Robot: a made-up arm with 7 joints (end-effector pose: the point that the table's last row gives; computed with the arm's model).
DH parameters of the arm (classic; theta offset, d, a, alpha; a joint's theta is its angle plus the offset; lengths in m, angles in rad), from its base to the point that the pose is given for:
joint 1: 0 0.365 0 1.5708
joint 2: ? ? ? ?
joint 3: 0 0.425 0.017 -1.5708
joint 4: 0 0.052 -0.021 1.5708
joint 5: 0 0.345 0 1.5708
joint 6: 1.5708 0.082 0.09 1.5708
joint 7: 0 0.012 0 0
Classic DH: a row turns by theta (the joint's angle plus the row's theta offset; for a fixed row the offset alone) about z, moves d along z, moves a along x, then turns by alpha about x.
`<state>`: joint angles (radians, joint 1 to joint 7).
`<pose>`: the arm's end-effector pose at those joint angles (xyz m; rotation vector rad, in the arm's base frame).
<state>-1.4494 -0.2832 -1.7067 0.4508 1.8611 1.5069 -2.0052</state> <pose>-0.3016 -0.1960 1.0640 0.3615 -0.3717 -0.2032</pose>
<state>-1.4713 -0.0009 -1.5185 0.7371 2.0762 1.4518 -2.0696</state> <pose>-0.4037 -0.0732 0.9994 0.1491 -0.6709 0.1900</pose>
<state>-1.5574 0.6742 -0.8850 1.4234 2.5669 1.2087 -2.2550</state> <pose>-0.3484 -0.0115 0.8726 -0.1576 -0.7177 1.3375</pose>
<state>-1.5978 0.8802 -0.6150 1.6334 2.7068 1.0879 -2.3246</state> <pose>-0.2350 0.0051 0.8681 -0.1266 -0.5115 1.6490</pose>
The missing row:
joint 2: 0 0.077 0 -1.5708
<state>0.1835 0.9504 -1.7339 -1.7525 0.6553 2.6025 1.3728</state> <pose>-0.3238 0.1199 0.5691 -0.2879 2.6927 0.7289</pose>
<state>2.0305 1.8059 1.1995 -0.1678 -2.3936 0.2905 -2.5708</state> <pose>0.4777 -0.6368 0.0157 1.5794 0.6575 2.2676</pose>
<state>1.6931 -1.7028 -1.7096 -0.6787 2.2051 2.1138 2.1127</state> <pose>-0.1075 0.7042 0.2225 -1.3747 0.4752 1.3921</pose>
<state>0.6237 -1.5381 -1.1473 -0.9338 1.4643 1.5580 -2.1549</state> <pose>0.4751 0.4938 0.5280 -0.3262 1.5719 2.2097</pose>
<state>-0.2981 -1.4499 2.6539 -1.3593 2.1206 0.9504 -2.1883</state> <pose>0.5142 -0.4522 0.1355 -0.5067 -2.5668 1.4112</pose>
